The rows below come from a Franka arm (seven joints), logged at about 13 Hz.
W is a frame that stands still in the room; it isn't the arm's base.
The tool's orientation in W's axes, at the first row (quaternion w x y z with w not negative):
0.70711 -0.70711 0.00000 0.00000
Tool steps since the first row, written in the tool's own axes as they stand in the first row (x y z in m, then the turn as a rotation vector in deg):
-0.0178 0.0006 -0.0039 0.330 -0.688 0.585
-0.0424 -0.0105 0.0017 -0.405 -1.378 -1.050
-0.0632 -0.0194 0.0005 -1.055 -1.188 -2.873
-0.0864 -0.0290 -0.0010 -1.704 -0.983 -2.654
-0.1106 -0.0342 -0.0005 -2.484 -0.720 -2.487
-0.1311 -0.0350 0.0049 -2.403 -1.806 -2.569
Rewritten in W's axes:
-0.0178 -0.0039 -0.0006 0.330 0.585 0.688
-0.0424 0.0017 0.0105 -0.405 -1.050 1.378
-0.0632 0.0005 0.0194 -1.055 -2.873 1.188
-0.0864 -0.0010 0.0290 -1.704 -2.654 0.983
-0.1106 -0.0005 0.0342 -2.484 -2.487 0.720
-0.1311 0.0049 0.0350 -2.403 -2.569 1.806

